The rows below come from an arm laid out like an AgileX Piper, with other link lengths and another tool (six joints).
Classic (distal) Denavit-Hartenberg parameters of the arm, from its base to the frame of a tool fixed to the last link. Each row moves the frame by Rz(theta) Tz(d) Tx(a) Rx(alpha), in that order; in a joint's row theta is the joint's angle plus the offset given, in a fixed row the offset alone. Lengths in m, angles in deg.
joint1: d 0.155  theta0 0  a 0  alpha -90
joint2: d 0  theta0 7.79  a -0.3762  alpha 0
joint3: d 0  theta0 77.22  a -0.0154  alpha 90
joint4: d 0.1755  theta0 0  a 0  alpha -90
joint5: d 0  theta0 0  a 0  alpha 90
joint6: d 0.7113  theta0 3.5  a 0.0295  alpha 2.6
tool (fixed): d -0.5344  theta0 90  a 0  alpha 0
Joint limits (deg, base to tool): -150..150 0..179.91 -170..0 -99.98..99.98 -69.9..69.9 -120..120
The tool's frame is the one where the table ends.
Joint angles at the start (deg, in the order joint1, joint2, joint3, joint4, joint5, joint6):
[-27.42, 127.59, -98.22, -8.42, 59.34, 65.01]
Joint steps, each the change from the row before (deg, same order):
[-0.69, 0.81, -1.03, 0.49, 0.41, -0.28]
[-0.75, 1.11, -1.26, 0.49, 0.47, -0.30]
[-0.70, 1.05, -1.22, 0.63, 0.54, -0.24]
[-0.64, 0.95, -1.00, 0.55, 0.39, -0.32]
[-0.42, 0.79, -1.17, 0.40, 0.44, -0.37]
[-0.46, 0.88, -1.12, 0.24, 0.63, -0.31]
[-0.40, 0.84, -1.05, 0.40, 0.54, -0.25]
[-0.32, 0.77, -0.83, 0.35, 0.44, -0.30]
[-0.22, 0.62, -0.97, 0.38, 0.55, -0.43]
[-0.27, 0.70, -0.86, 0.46, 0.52, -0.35]
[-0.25, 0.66, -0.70, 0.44, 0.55, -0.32]
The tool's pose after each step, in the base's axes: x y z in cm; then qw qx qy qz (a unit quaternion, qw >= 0). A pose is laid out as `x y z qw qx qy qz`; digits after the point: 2 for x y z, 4 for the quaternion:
41.91 -20.61 17.91 0.0776 0.9967 -0.0253 -0.0005
42.05 -21.24 17.42 0.0731 0.9968 -0.0314 -0.0021
42.18 -21.79 16.96 0.0675 0.9970 -0.0381 -0.0036
42.26 -22.29 16.50 0.0625 0.9971 -0.0431 -0.0049
42.44 -22.68 16.22 0.0597 0.9972 -0.0454 -0.0045
42.51 -23.10 15.84 0.0567 0.9972 -0.0479 -0.0071
42.62 -23.44 15.46 0.0527 0.9973 -0.0509 -0.0086
42.69 -23.70 15.08 0.0488 0.9974 -0.0524 -0.0106
42.83 -23.88 14.86 0.0455 0.9975 -0.0522 -0.0110
42.92 -24.06 14.54 0.0409 0.9977 -0.0533 -0.0123
42.95 -24.19 14.20 0.0358 0.9978 -0.0543 -0.0148

